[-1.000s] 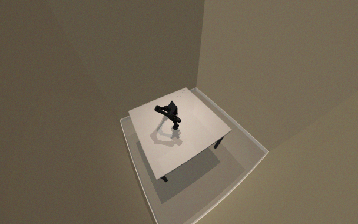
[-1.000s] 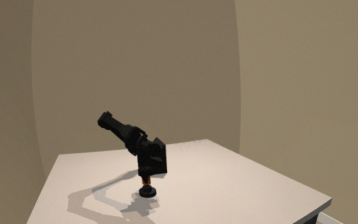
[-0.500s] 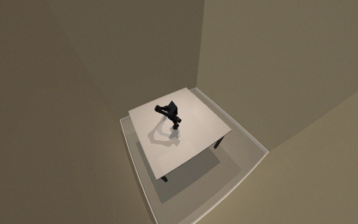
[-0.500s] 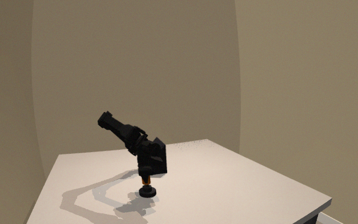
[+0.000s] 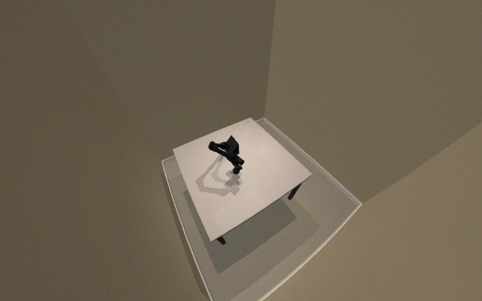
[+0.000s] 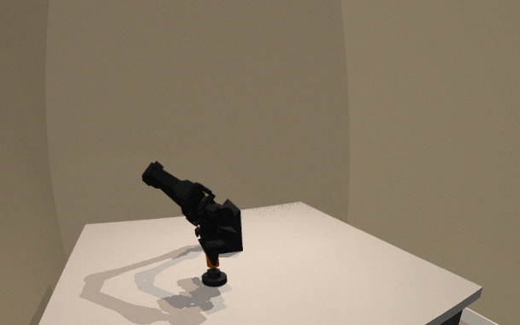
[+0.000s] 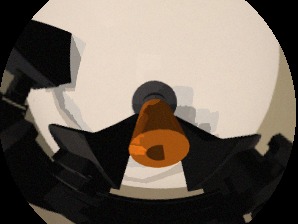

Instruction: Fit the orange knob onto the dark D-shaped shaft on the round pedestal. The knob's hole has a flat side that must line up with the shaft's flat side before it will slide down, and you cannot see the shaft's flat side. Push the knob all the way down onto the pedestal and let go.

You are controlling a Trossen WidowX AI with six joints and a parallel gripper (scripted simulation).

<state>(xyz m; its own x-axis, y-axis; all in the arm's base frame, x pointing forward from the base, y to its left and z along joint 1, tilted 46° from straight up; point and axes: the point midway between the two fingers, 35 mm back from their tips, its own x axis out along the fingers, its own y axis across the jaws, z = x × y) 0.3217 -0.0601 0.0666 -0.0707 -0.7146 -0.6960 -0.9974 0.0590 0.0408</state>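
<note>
Now: the orange knob 20 mm above my gripper tip. Also, from my gripper tip: dark round pedestal: 40 mm below.
</note>
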